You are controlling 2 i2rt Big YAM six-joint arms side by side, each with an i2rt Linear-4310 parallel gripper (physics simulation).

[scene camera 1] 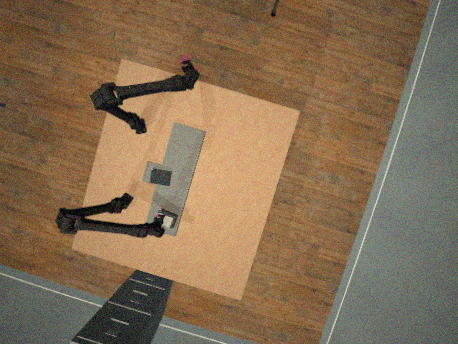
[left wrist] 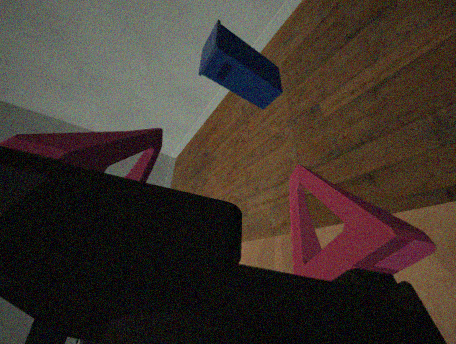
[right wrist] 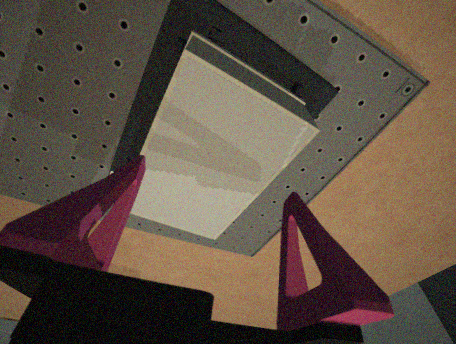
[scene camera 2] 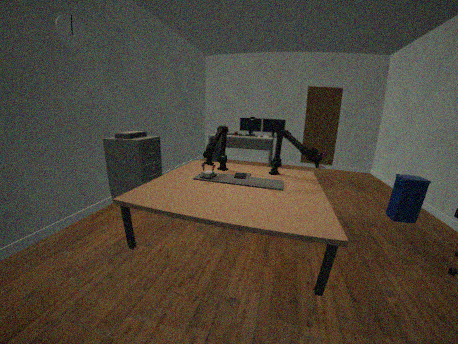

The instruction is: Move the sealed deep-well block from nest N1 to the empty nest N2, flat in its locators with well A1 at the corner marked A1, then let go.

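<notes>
The deep-well block, with a pale sealed top and grey side, sits in the dark nest N1 near one end of the grey plate. The dark nest N2 stands empty beside the plate's middle. My right gripper is open just above the block, its pink fingertips apart toward either side of the block's near part; contact cannot be told. The A1 mark does not show in the right wrist view. My left gripper is open and empty, far from both nests.
The perforated grey plate lies on the wooden table. The left gripper hangs out past the table edge. A blue bin stands on the floor, away from the table.
</notes>
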